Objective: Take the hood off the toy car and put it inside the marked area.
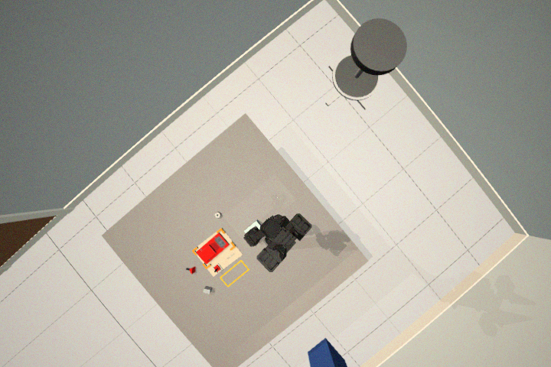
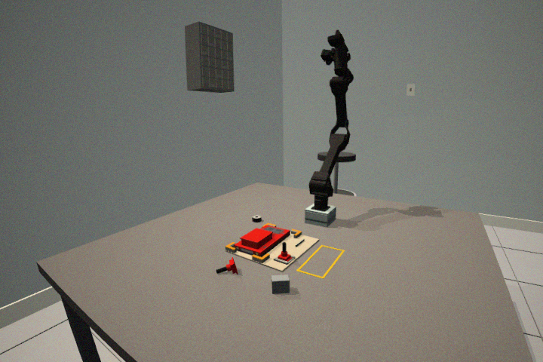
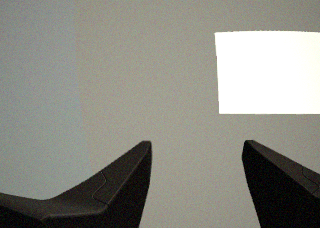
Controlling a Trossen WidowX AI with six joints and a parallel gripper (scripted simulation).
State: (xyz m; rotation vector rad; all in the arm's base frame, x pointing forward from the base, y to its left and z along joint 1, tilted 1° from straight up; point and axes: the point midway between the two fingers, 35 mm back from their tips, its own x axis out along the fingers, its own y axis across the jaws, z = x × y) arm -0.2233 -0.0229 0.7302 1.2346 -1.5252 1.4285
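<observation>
My gripper tip is now 570 mm short of the red hood, 70 mm to the left of it and 780 mm above it. From my gripper tip the other things lie so: black ring: 360 mm ahead, 220 mm to the right, 810 mm below.
</observation>
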